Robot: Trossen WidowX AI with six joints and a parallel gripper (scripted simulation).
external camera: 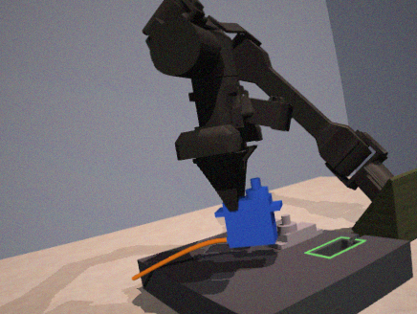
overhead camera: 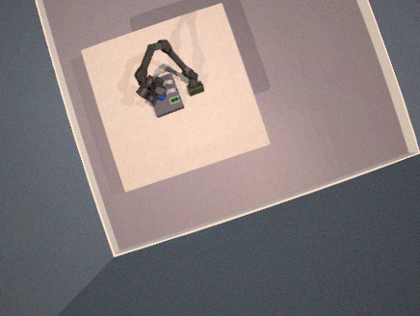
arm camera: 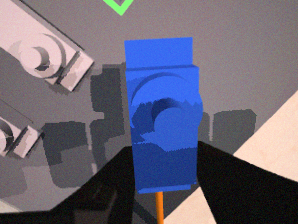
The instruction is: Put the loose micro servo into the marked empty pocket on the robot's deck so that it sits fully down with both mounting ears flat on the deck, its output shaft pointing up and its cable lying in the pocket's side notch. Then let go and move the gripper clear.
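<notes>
My gripper tip is now 10 cm above the dark grey deck, 1 cm to the left of it and 1 cm short of it.
</notes>
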